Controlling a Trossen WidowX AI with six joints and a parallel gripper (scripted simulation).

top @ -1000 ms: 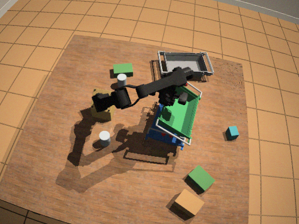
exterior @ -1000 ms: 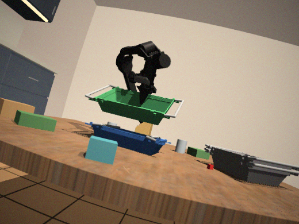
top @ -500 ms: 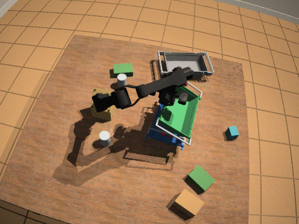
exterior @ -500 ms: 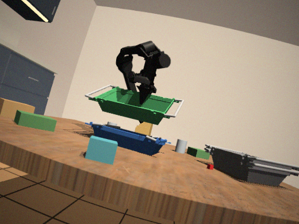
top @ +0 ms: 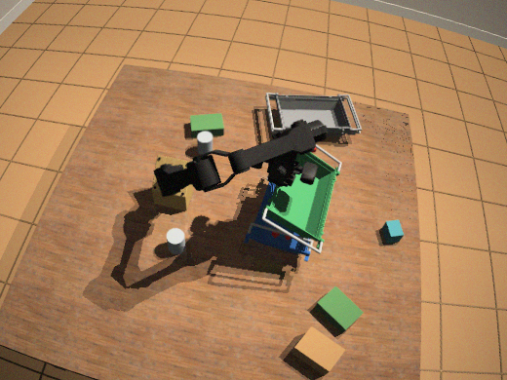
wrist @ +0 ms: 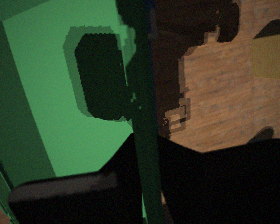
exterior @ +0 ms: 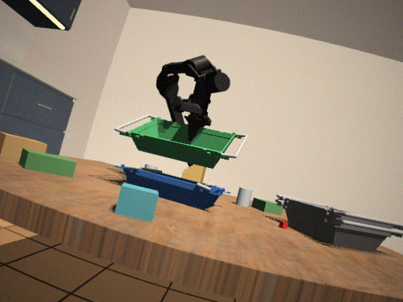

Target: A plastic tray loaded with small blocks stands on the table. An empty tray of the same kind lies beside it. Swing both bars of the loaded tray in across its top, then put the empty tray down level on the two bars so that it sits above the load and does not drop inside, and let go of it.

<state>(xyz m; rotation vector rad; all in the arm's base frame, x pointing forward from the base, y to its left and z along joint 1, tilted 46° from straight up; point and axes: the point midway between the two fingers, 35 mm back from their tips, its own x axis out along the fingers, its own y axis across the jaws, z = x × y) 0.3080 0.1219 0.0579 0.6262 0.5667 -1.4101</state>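
My gripper tip is now 8 cm short of the green tray. The rest, counted from my gripper tip: teal cube (41 cm ahead, 6 cm to the left, 16 cm below); tan box (25 cm ahead, 41 cm to the right, 15 cm below).
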